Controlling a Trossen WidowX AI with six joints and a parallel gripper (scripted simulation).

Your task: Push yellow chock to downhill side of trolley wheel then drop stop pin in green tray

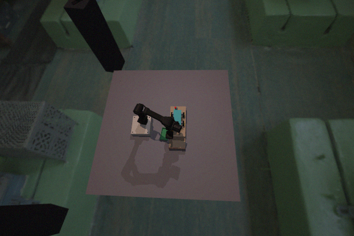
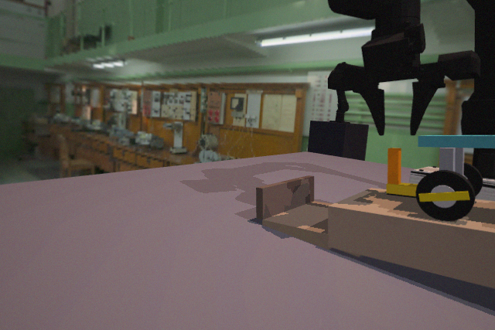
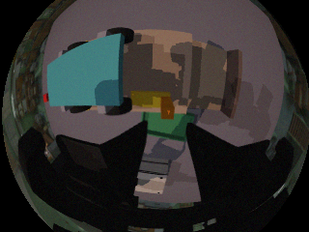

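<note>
The red-headed stop pin lies 22 cm to the left of my gripper tip and 2 cm below it. From my gripper tip the other things lie so: trolley 3 cm ahead, 13 cm to the left, 3 cm below; then yellow chock 3 cm to the left, 6 cm below; then tan ramp 3 cm ahead, 12 cm to the left, 10 cm below.
</note>
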